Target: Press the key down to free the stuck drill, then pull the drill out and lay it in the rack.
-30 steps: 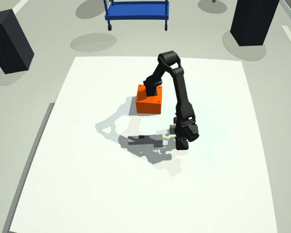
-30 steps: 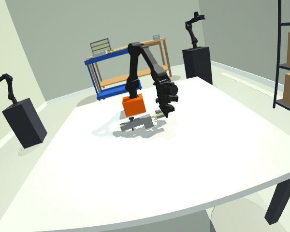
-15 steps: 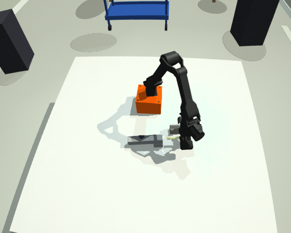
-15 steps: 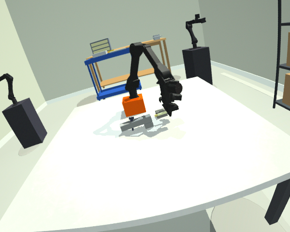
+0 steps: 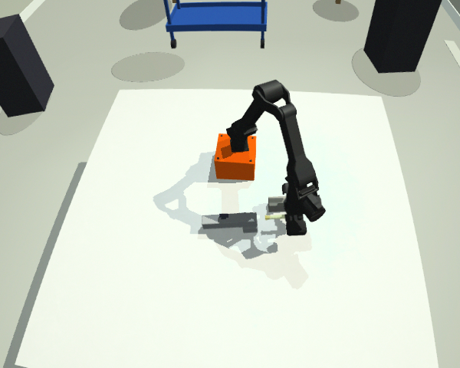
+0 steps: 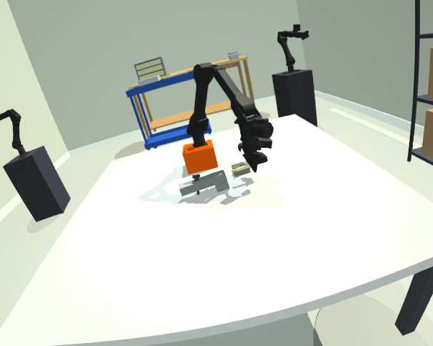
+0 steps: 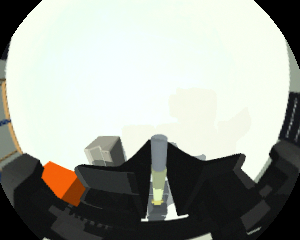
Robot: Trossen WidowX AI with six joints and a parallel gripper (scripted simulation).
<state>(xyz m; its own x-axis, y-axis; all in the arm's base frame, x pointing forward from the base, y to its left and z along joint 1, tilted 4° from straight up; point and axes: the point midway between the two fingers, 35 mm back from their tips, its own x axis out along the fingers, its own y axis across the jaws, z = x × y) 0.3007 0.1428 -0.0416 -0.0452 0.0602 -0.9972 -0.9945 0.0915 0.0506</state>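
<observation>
Right now the drill is 40 mm to the right of my gripper tip and 30 mm above it. The rest, counted from my gripper tip: grey rack: 80 mm behind, 30 mm to the right, 10 mm below; dark key: 230 mm to the right, 30 mm above, 20 mm behind; long grey block: 200 mm to the right, 20 mm behind, 10 mm above.
</observation>
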